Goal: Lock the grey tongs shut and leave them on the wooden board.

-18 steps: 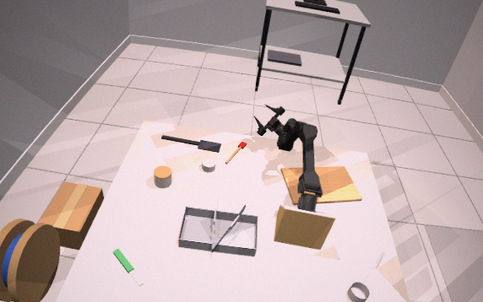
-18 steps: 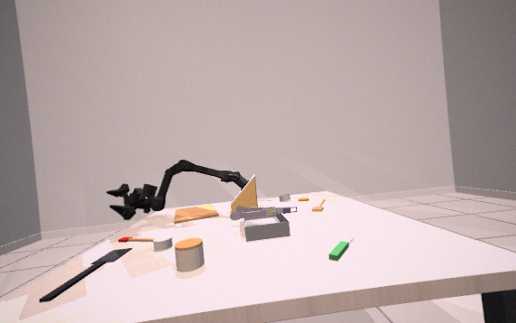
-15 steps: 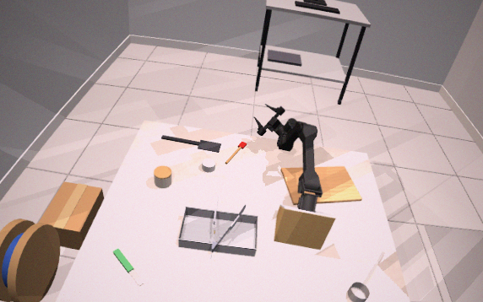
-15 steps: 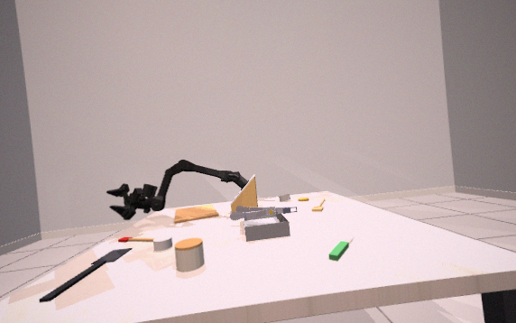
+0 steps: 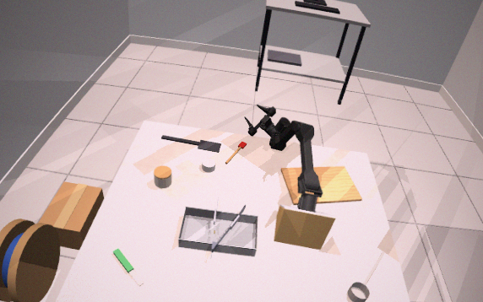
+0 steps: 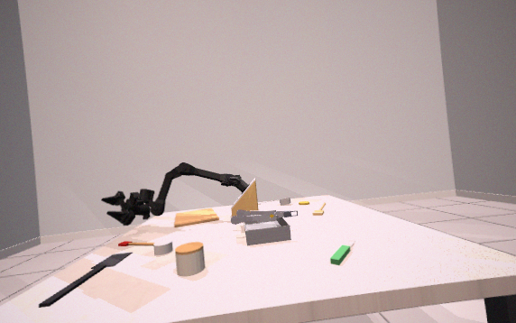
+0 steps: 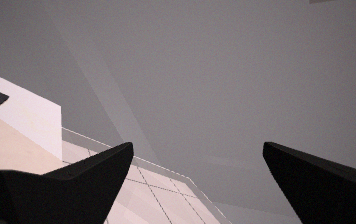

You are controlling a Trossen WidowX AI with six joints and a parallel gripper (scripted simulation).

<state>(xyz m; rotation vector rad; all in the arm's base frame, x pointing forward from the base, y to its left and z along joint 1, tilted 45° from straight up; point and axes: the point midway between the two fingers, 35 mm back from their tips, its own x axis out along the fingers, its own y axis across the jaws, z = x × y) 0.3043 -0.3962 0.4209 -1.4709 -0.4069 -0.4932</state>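
Right now the grey roasting tin is 690 mm to the left of my gripper tip, 150 mm below it and 10 mm behind it. Round my gripper tip: white puck (310 mm to the left, 160 mm below, 130 mm ahead); black spatula (250 mm ahead, 170 mm below, 150 mm to the left); red-tipped brush (170 mm below, 130 mm to the left, 20 mm ahead).
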